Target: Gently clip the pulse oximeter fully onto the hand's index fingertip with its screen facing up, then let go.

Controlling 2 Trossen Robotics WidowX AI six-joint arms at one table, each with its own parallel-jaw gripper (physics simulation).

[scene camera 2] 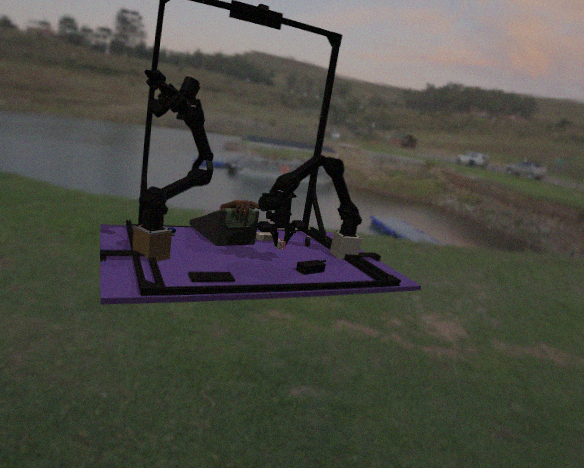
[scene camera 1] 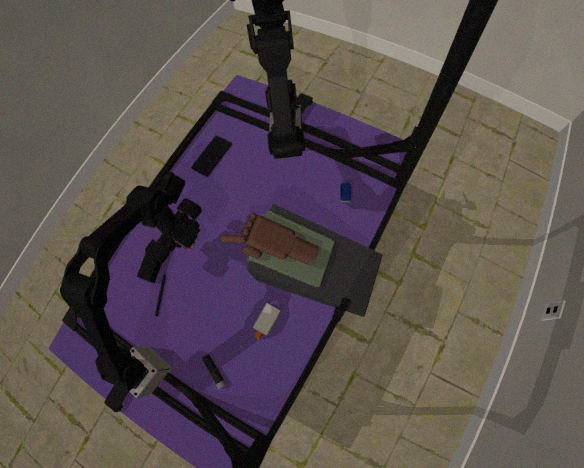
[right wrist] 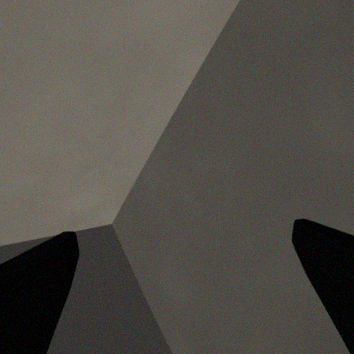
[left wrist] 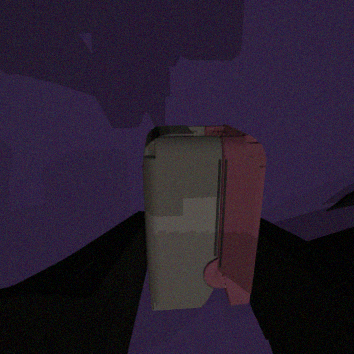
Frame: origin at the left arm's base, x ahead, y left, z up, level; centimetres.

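Where they show: left gripper, between the fingertips: (scene camera 2: 280, 246) (left wrist: 194, 223); right gripper, between the fingertips: (scene camera 2: 151, 77) (right wrist: 186, 236); left arm's base, origin of its link: (scene camera 2: 347, 234) (scene camera 1: 134, 372); right arm's base, origin of its link: (scene camera 2: 152, 228).
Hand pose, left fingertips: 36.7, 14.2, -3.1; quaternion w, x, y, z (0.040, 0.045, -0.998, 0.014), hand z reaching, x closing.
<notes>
Each offset is from my left fingertips to the top centre of the thing, as dx, dy, dz. "spot": to the spot under its first point.
The pulse oximeter @[+0.1, -0.7, +2.5] (left wrist: 185, 175) (scene camera 2: 282, 244), pale grey on one half and pink on the other, stands on edge between the fingers of my left gripper (left wrist: 194, 223). The fingers press on its two sides, low over the mat. In scene camera 1 my left arm mostly hides it. The brown hand @[spot: +14.1, -23.8, +11.7] (scene camera 1: 270, 236) (scene camera 2: 240, 205) lies on a green pad on a dark sloped block. Its index finger (scene camera 1: 231, 238) sticks out to the left in scene camera 1, apart from the oximeter. My right gripper (right wrist: 186, 236) (scene camera 2: 154, 94) is open and empty, raised high.
A black box @[-11.9, +6.9, -3.9] (scene camera 1: 150, 262) (scene camera 2: 310, 267) and a thin black rod @[-17.2, -1.5, -6.5] (scene camera 1: 160, 295) lie near my left gripper. A flat black block @[+28.9, +17.0, -6.6] (scene camera 1: 212, 156) (scene camera 2: 211, 277), a blue item @[+42.4, -29.0, -4.2] (scene camera 1: 345, 192), a white box @[-3.9, -32.9, -4.6] (scene camera 1: 266, 319) with an orange end and a dark cylinder @[-24.0, -29.7, -4.7] (scene camera 1: 214, 371) lie around the mat.
</notes>
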